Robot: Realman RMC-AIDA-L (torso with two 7-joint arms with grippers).
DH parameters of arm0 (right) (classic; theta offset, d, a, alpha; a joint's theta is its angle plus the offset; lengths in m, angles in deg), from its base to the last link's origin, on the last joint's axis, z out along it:
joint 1: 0 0.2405 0 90
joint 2: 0 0 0 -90
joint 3: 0 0.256 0 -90
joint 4: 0 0 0 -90
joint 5: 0 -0.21 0 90
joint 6: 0 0 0 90
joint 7: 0 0.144 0 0
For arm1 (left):
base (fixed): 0 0 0 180
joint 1: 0 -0.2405 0 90
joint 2: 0 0 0 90
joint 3: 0 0.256 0 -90
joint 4: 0 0 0 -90
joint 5: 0 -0.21 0 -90
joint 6: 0 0 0 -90
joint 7: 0 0.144 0 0
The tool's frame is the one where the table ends.
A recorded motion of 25 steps. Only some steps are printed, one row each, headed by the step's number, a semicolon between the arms.
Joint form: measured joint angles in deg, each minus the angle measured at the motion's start. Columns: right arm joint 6, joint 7, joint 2, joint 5, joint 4, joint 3, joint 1; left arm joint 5, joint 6, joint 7, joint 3, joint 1, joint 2, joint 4.
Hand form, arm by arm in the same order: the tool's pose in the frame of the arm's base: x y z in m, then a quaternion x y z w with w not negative. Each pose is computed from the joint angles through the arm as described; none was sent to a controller.
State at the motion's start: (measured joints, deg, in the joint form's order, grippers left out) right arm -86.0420 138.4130 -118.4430 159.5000 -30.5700 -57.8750 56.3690; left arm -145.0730 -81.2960 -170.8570 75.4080 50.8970 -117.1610 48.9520
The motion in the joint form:
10: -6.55 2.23 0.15 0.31 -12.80 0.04 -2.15; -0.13 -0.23 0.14 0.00 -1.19 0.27 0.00
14: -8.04 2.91 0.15 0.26 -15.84 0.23 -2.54; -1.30 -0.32 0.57 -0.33 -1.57 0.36 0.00
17: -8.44 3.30 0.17 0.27 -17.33 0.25 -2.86; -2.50 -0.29 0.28 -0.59 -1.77 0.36 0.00
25: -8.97 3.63 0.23 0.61 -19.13 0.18 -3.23; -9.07 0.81 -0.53 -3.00 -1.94 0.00 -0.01
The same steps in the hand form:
10: 0.2002 0.3832 -0.0124 -0.87453 0.41895 -0.23304 0.07330; -0.1826 0.3931 -0.0321 -0.79881 -0.55976 0.15188 0.15969
14: 0.1946 0.3853 -0.0050 -0.87586 0.41761 -0.22736 0.08231; -0.1881 0.3929 -0.0296 -0.79704 -0.55871 0.15852 0.16564
17: 0.1928 0.3866 -0.0012 -0.87608 0.41738 -0.22424 0.08938; -0.1921 0.3931 -0.0278 -0.79298 -0.56078 0.16376 0.17288
25: 0.1914 0.3880 0.0039 -0.87609 0.41539 -0.22392 0.09889; -0.2057 0.3989 -0.0182 -0.77763 -0.56288 0.17981 0.21476

